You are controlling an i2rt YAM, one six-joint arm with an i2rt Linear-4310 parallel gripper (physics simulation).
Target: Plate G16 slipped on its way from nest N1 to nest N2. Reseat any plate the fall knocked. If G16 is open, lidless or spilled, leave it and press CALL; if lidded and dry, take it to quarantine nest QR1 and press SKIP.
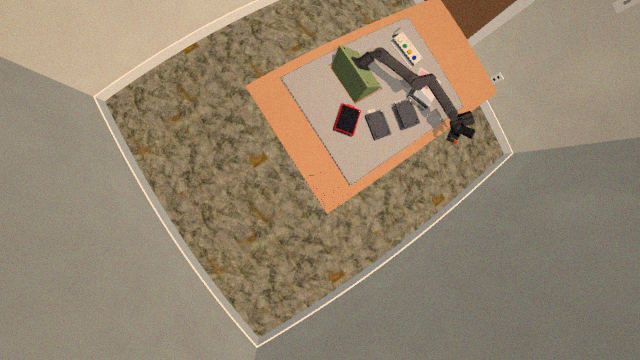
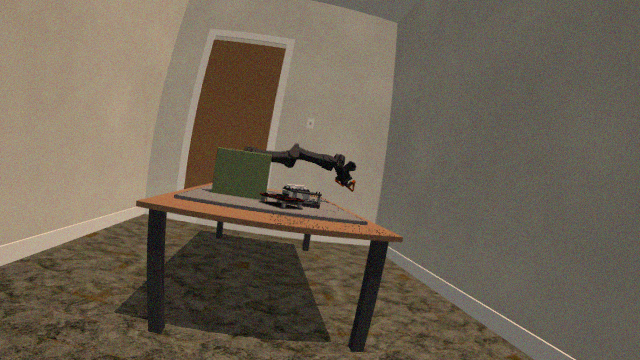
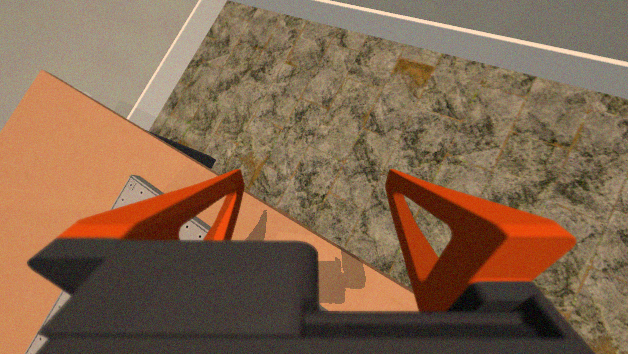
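Pixels of known places: gripper, fingertip midpoint: [image 1: 457, 136] [image 2: 348, 188] [image 3: 314, 177]; arm's base at its link origin: [image 1: 360, 64] [image 2: 240, 168].
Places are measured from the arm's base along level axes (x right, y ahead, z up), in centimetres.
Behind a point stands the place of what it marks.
My gripper [image 1: 454, 141] {x -35.4, y 67.7, z -2.8 cm} [image 2: 346, 184] {x -35.4, y 67.7, z -2.8 cm} [image 3: 314, 177] {x -35.4, y 67.7, z -2.8 cm} is open and empty, high beyond the table's long edge; its orange fingers stand wide apart. Two dark grey flat units [image 1: 377, 125] {x 5.9, y 34.5, z -11.4 cm} [image 1: 405, 115] {x -12.3, y 38.4, z -7.6 cm} lie on the perforated board, beside a red-rimmed black nest [image 1: 347, 120] {x 21.7, y 22.7, z -9.2 cm}. A pale plate-like thing with a pink-red patch [image 1: 426, 94] {x -32.7, y 34.2, z -5.3 cm} lies under the arm, with a dark bar [image 1: 418, 98] {x -27.6, y 33.6, z -7.7 cm} next to it; the arm partly hides it. A white button box [image 1: 407, 48] {x -41.0, y 0.5, z -6.1 cm} has green, yellow and blue buttons. Labels are unreadable, so I cannot tell which plate is G16, nor its lid or any spill.
A tall green box [image 1: 354, 75] {x 9.4, y 5.2, z 4.1 cm} [image 2: 242, 172] {x 9.4, y 2.3, z -1.4 cm} stands by the arm's base. The grey board [image 1: 320, 100] {x 27.6, y 3.6, z -13.2 cm} [image 3: 131, 186] {x -63.1, y 54.6, z -13.1 cm} lies on the orange table [image 1: 295, 135] {x 51.5, y 13.8, z -14.5 cm} [image 2: 210, 214] {x 60.7, y -1.6, z -14.6 cm} [image 3: 70, 135] {x -85.1, y 54.5, z -14.5 cm}. The arm stretches over the board. Patterned floor [image 3: 350, 125] lies beyond the table's edge.
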